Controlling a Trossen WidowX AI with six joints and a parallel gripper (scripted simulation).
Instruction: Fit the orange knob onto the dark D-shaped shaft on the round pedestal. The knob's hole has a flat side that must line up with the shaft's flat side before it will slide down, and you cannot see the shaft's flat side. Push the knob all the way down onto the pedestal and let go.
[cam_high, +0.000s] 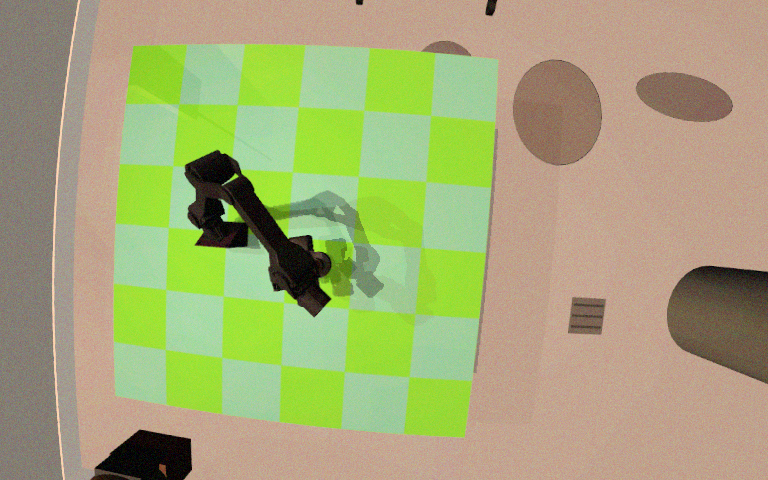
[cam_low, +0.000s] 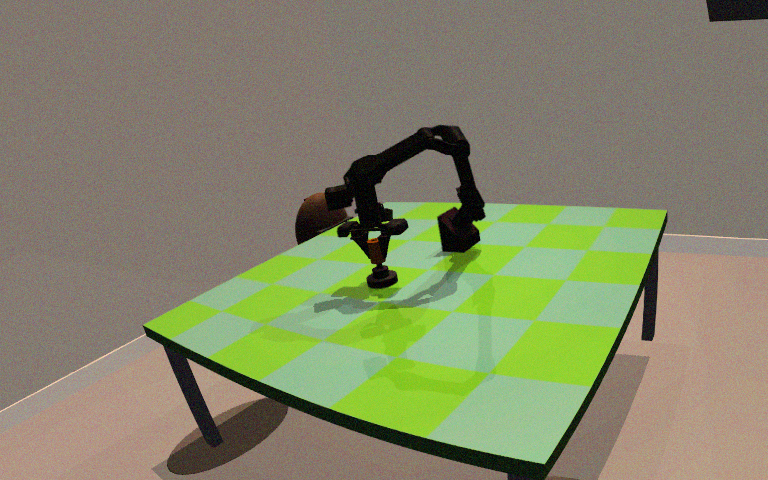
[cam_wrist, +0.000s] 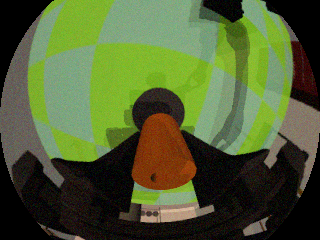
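The orange knob lies 2 cm above my gripper tip. The rest, counted from my gripper tip: dark round pedestal 4 cm below.
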